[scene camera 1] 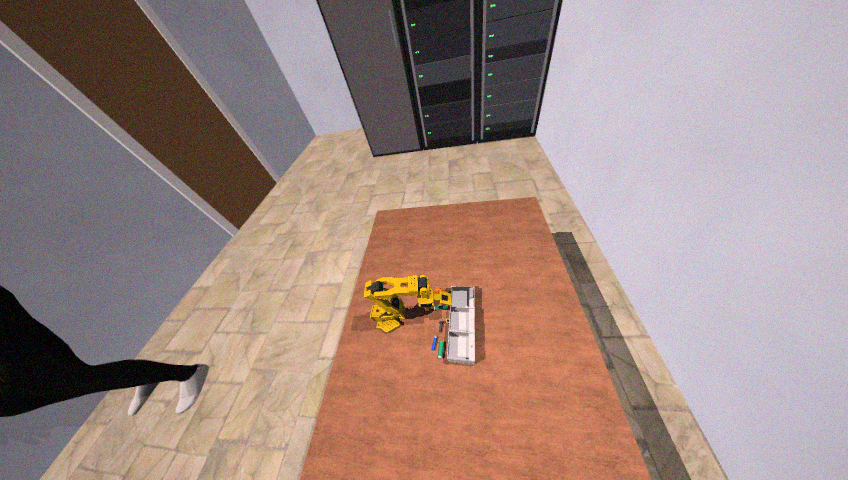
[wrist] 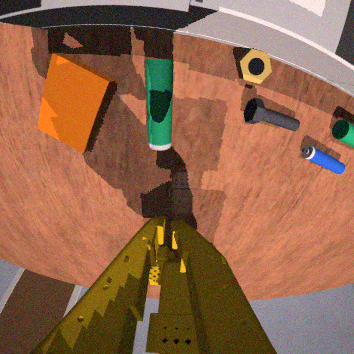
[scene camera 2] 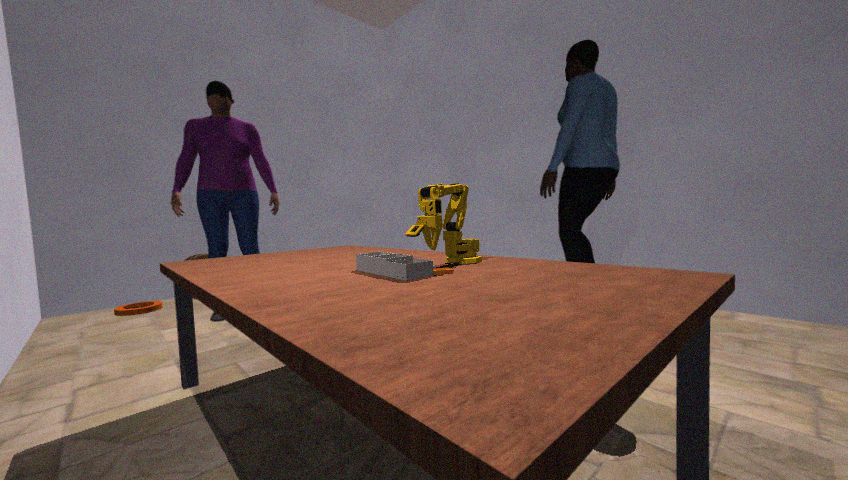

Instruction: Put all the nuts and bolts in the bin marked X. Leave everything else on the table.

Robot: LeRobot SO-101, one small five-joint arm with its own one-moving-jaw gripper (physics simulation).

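Frame: origin at the arm's base, x ahead, y right, z down, level; centimetres.
Where they show: end effector, tool point: (scene camera 1: 428,304) (wrist: 163,226) (scene camera 2: 433,248); arm's base, origin of the base link: (scene camera 1: 395,317) (scene camera 2: 459,262).
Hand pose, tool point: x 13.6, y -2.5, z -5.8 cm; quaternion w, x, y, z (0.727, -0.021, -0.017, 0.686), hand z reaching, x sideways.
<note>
Things, the pixels of their top centre, and the offset from my tool point.
- brass hex nut, middle of its top: (wrist: 255,66) dy +3.8, dx +6.5, dz +4.9 cm
- dark bolt, middle of its top: (wrist: 280,121) (scene camera 1: 440,325) dy +5.9, dx +4.0, dz +4.5 cm
- three-compartment bin tray, middle of its top: (scene camera 2: 391,255) (scene camera 1: 461,318) dy +4.6, dx +11.5, dz +1.2 cm
- orange block, middle of its top: (wrist: 67,106) (scene camera 2: 441,269) dy -6.6, dx +3.5, dz +4.8 cm
- blue battery, middle of its top: (wrist: 328,163) (scene camera 1: 434,342) dy +11.4, dx +1.8, dz +4.8 cm
A brass hex nut (wrist: 266,70) lies on the table beside the grey bin tray's wall (wrist: 280,45) in the wrist view. A dark bolt (wrist: 275,118) (scene camera 1: 441,326) lies on its side just below the nut. The three-compartment bin tray (scene camera 2: 380,267) stands in front of the arm; no X mark is readable on it. My gripper (wrist: 167,220) (scene camera 2: 433,246) is shut, tips together, with nothing between the jaws. It hangs above the table, on the arm's side of the tray, left of and nearer than the bolt in the wrist view.
A green battery (wrist: 160,75) lies beyond the jaw tips, with an orange block (wrist: 72,102) (scene camera 2: 443,271) to its left. A blue battery (wrist: 326,161) (scene camera 1: 434,343) and another green battery (wrist: 347,132) (scene camera 1: 440,349) lie right of the bolt in the wrist view.
</note>
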